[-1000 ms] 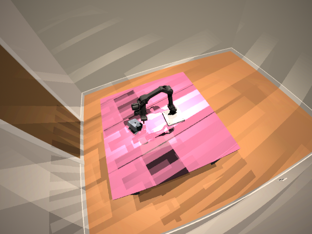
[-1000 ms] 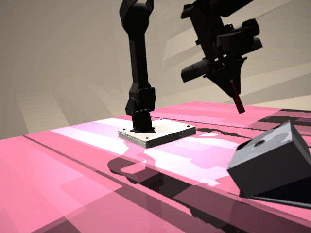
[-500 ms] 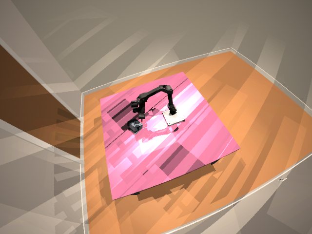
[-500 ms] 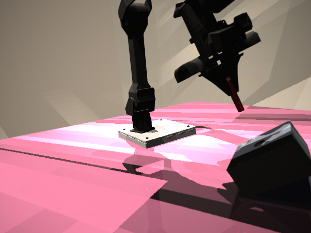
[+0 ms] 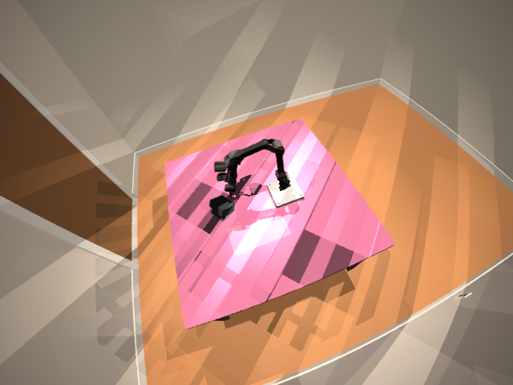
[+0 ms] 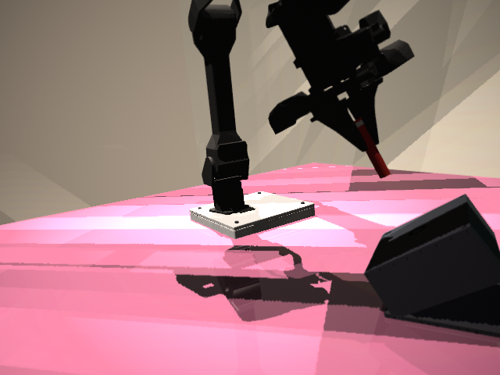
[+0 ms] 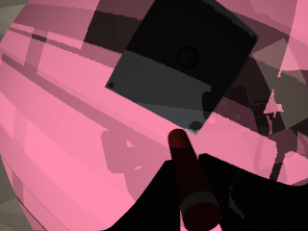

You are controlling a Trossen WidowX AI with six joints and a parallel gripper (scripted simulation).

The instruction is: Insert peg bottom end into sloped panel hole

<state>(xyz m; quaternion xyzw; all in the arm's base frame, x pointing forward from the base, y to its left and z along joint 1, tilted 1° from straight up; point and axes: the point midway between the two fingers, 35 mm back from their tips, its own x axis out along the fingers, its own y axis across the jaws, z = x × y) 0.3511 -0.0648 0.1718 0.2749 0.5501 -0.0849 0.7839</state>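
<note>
Right now my gripper tip is 8 cm short of the grey sloped panel, 3 cm to the left of it and 11 cm above it. Round my gripper tip: red peg 1 cm behind, 1 cm above.
</note>
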